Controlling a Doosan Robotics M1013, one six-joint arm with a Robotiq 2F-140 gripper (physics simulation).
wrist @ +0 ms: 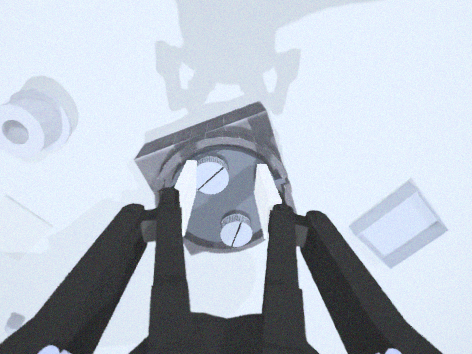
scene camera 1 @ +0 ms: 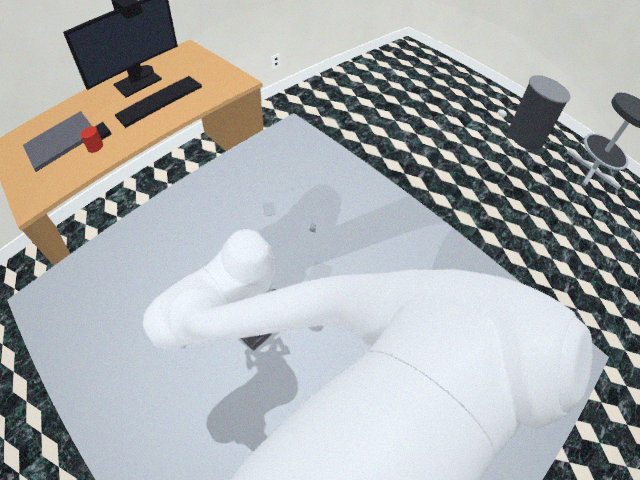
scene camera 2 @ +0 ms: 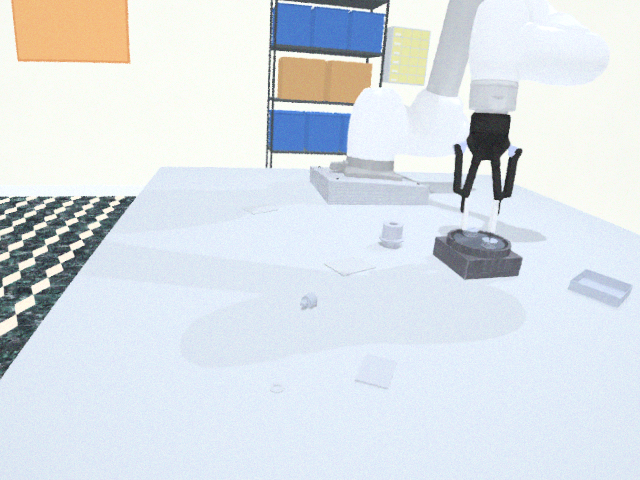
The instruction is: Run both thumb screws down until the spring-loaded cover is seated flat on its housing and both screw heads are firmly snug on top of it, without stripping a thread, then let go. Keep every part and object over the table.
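Seen in the pictures: gripper, between the fingertips: (wrist: pixel 226 177) (scene camera 2: pixel 477 229); arm's base, origin of its link: (scene camera 2: pixel 368 175).
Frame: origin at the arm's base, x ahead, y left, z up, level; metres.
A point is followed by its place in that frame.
The dark square housing (scene camera 2: pixel 491 267) {x 0.644, y 0.122, z -0.032 m} (wrist: pixel 205 134) {x 0.520, y 0.113, z -0.011 m} has a round raised rim. The blue-grey round cover (wrist: pixel 235 187) {x 0.571, y 0.130, z -0.001 m} lies inside the rim. Two slotted thumb screws with knurled sides stand on it: one screw (wrist: pixel 212 177) {x 0.550, y 0.113, z 0.012 m} at the upper left of the cover in the wrist view, the other screw (wrist: pixel 236 233) {x 0.612, y 0.123, z 0.012 m} at the lower middle. Whether the heads touch the cover is not clear. My gripper (scene camera 2: pixel 479 227) {x 0.553, y 0.125, z 0.011 m} (wrist: pixel 226 177) {x 0.553, y 0.125, z 0.011 m} is partly open and empty, pointing down with white fingertips just above the cover. In the wrist view its left fingertip overlaps the edge of the upper screw. In scene camera 1 the arm hides most of the housing.
A pale flanged cylinder (scene camera 2: pixel 391 235) {x 0.507, y -0.042, z -0.024 m} (wrist: pixel 37 122) {x 0.483, y -0.014, z -0.005 m} stands beside the housing. A shallow tray (scene camera 2: pixel 599 287) {x 0.682, y 0.339, z -0.053 m} (wrist: pixel 398 223) {x 0.699, y 0.331, z -0.053 m} is on its other side. A small knobbed part (scene camera 2: pixel 308 300) {x 0.768, y -0.230, z -0.039 m} (scene camera 1: pixel 312 227) {x 0.755, y -0.225, z -0.036 m}, a ring (scene camera 2: pixel 277 388) {x 0.954, y -0.273, z -0.051 m} and flat plates (scene camera 2: pixel 375 370) {x 0.919, y -0.156, z -0.051 m} (scene camera 2: pixel 349 266) {x 0.612, y -0.145, z -0.051 m} lie on the table (scene camera 1: pixel 170 232) {x 1.040, y 0.186, z -0.054 m}.
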